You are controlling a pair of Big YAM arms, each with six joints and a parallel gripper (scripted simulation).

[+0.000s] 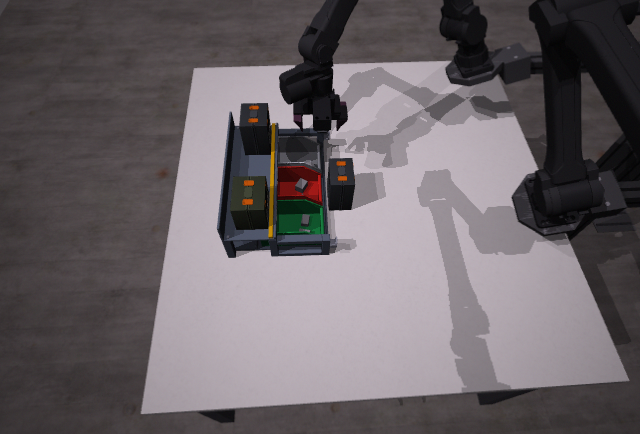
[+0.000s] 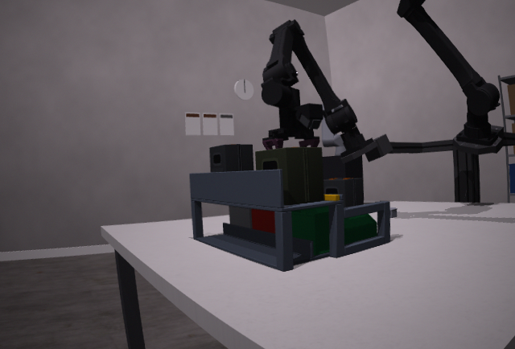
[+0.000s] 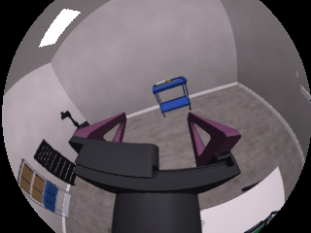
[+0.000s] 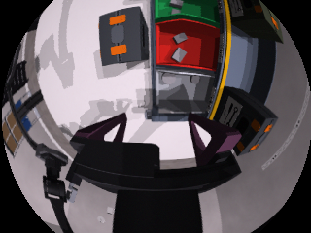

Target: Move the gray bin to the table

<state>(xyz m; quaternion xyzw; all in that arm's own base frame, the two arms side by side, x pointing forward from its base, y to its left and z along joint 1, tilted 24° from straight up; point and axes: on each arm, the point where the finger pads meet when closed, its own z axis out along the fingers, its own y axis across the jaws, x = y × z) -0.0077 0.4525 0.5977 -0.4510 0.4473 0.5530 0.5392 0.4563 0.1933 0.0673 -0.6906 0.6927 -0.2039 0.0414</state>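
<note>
Now: right hand 8 cm short of the gray bin, 1 cm to the left of it and 13 cm above it. From my right hand the other things lie so: green bin (11 cm ahead, 21 cm to the left, 13 cm below); then red bin (10 cm ahead, 10 cm to the left, 13 cm below); then shelf (12 cm ahead, 10 cm to the left, 10 cm below).
</note>
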